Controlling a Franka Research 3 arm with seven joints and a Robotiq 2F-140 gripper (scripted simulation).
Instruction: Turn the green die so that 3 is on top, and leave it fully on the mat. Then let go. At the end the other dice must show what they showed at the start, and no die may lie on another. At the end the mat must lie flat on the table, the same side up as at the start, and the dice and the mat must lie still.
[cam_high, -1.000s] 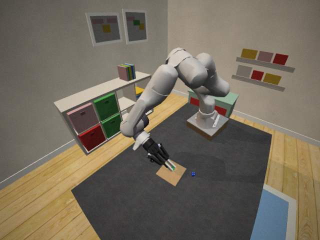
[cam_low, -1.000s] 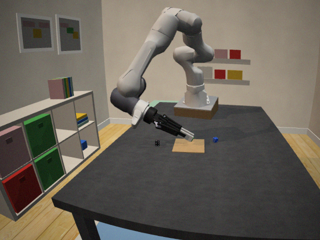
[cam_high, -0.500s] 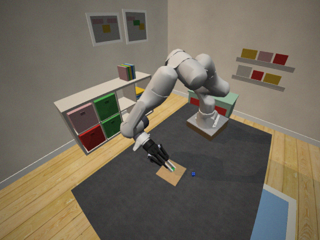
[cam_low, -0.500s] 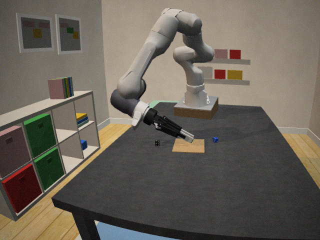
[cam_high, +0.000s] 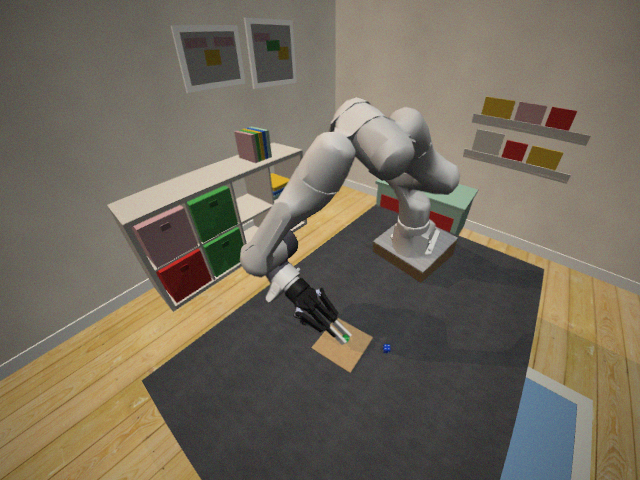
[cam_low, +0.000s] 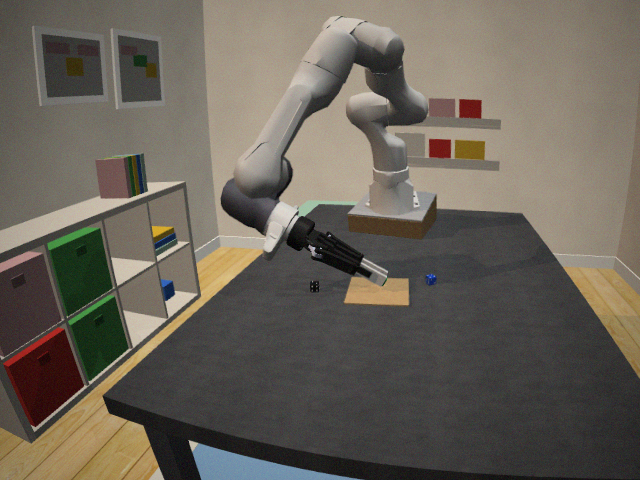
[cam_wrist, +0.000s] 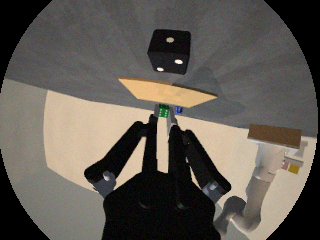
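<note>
My hand is 2 cm to the right of the green die and 2 cm above it. From my hand the other things lie so: blue die 13 cm to the left, 7 cm behind, 4 cm below; tan mat 5 cm below, 2 cm to the left; black die 13 cm to the right, 4 cm below, 3 cm ahead.
</note>
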